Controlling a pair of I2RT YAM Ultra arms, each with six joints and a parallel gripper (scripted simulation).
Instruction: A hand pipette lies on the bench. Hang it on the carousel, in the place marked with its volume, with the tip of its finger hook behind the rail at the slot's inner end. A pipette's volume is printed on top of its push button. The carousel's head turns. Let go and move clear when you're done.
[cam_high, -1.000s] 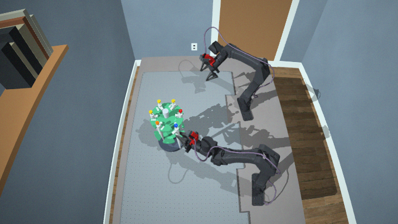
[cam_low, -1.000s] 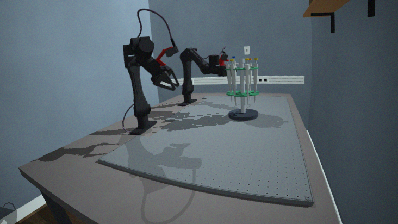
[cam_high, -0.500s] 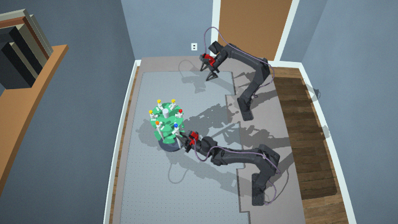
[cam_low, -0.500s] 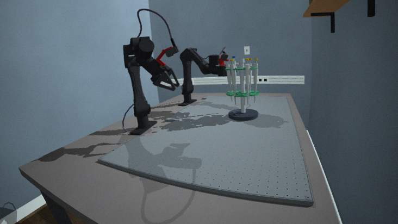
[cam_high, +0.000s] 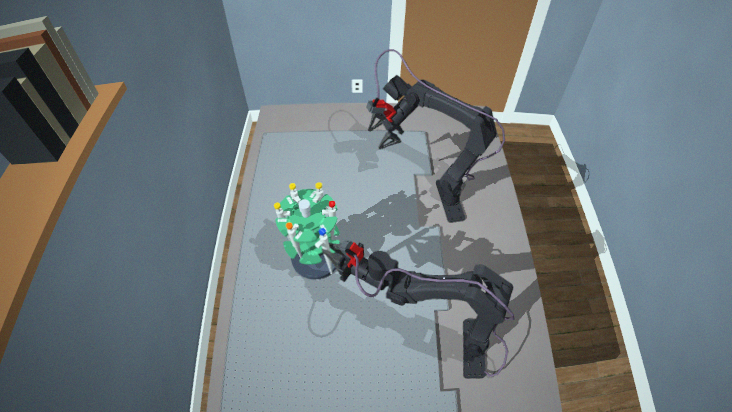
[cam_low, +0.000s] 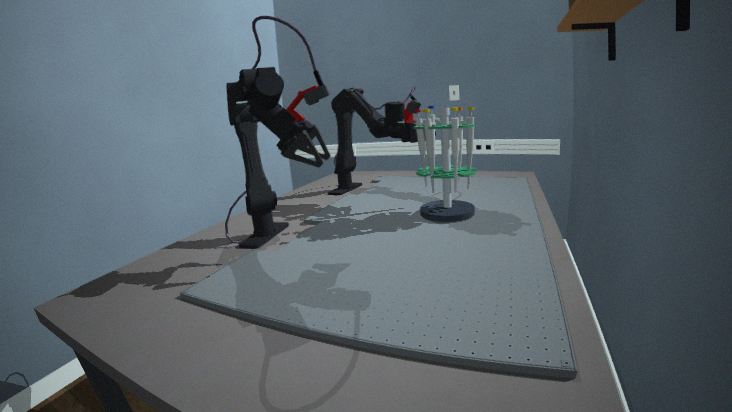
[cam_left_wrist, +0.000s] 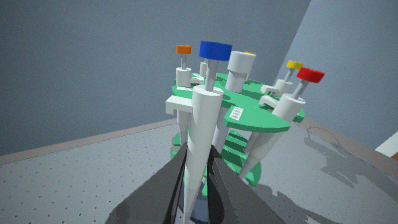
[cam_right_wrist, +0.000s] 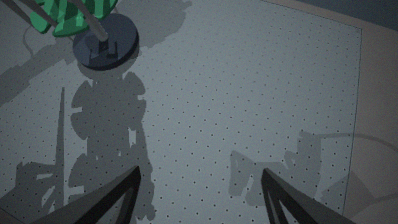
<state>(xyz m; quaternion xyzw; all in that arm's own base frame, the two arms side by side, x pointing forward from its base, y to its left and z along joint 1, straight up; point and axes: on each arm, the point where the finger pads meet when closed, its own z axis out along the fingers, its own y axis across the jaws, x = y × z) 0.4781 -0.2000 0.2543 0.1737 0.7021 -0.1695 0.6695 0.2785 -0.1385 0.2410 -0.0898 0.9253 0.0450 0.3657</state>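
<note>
Now: the white hand pipette 30 mm below my left hand, 10 mm to the left of it and 10 mm ahead of it.
</note>
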